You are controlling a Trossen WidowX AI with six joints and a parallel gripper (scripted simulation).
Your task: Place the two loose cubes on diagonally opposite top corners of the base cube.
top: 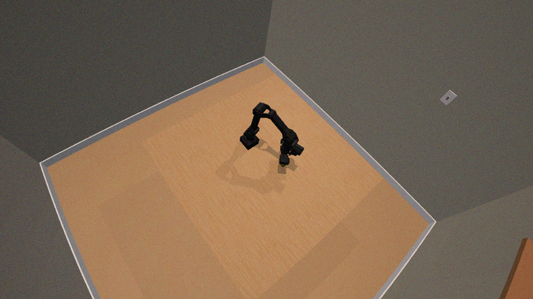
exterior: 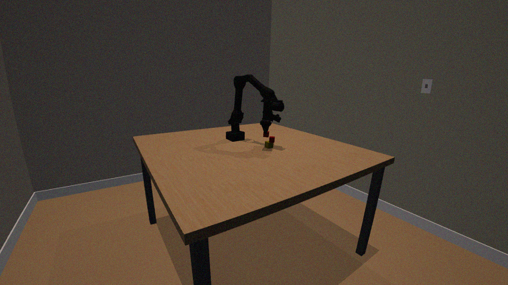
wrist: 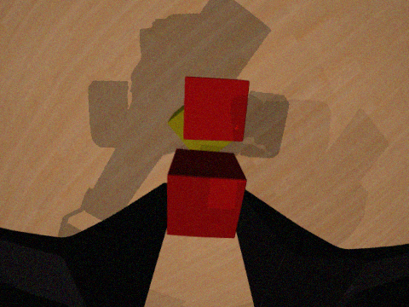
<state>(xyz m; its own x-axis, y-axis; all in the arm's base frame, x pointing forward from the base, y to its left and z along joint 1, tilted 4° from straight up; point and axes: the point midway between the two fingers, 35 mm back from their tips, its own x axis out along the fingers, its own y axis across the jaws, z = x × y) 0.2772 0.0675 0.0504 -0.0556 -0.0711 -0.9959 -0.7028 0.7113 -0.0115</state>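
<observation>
The yellow cube lies 7 cm below my gripper tip, 2 cm ahead of it and 1 cm to the left of it.
</observation>
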